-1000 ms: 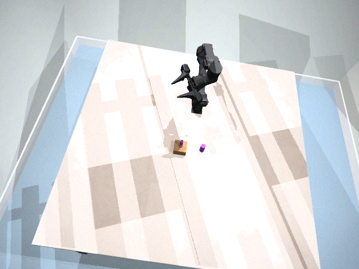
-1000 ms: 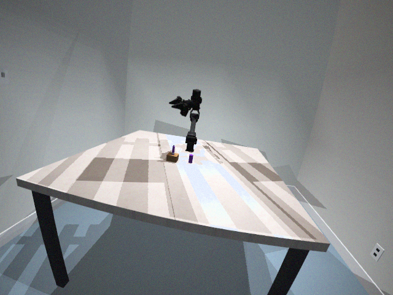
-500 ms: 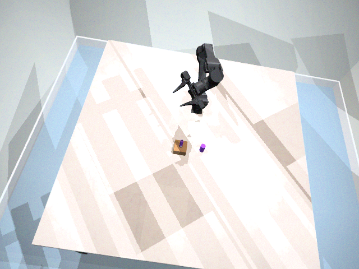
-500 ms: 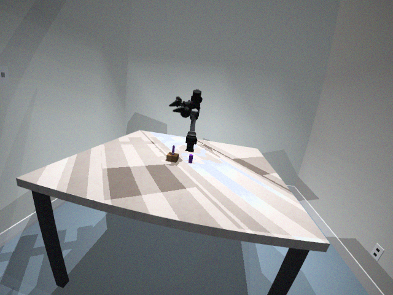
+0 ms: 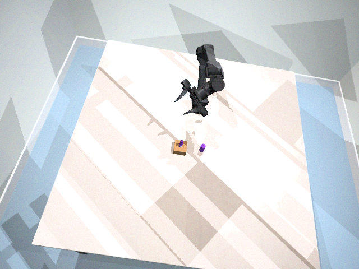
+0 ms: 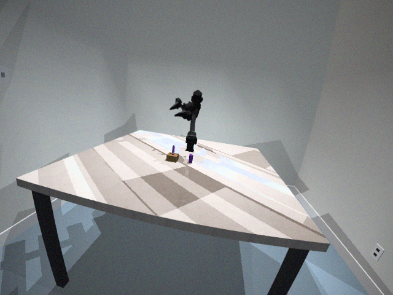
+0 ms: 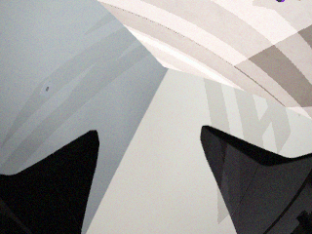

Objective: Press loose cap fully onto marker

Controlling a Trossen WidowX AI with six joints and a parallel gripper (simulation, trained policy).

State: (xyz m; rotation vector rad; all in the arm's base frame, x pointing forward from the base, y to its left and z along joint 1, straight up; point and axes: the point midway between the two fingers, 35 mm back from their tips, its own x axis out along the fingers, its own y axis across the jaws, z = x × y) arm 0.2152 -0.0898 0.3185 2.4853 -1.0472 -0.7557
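The purple cap is 3 cm ahead of my gripper tip, 16 cm to the left of it and 28 cm below it. The rest, counted from my gripper tip: holder block (5 cm ahead, 5 cm to the left, 29 cm below).
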